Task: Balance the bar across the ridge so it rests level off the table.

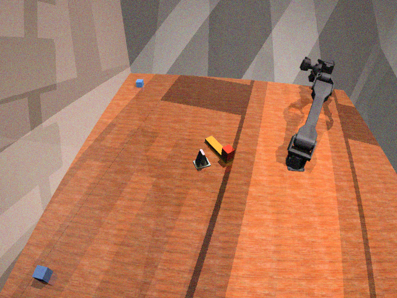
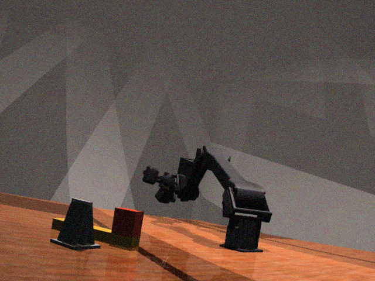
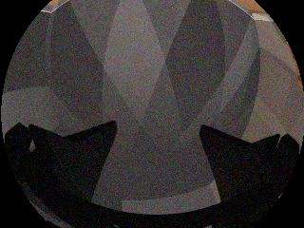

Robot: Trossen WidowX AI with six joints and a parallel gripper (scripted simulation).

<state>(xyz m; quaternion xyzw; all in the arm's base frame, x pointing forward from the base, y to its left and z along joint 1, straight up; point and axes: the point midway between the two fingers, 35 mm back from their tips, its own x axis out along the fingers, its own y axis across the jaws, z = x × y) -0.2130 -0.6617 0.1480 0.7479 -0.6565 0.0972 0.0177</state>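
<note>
Now: the bar 490 mm ahead of my gripper tip, 670 mm to the left of it and 130 mm below it.
</note>
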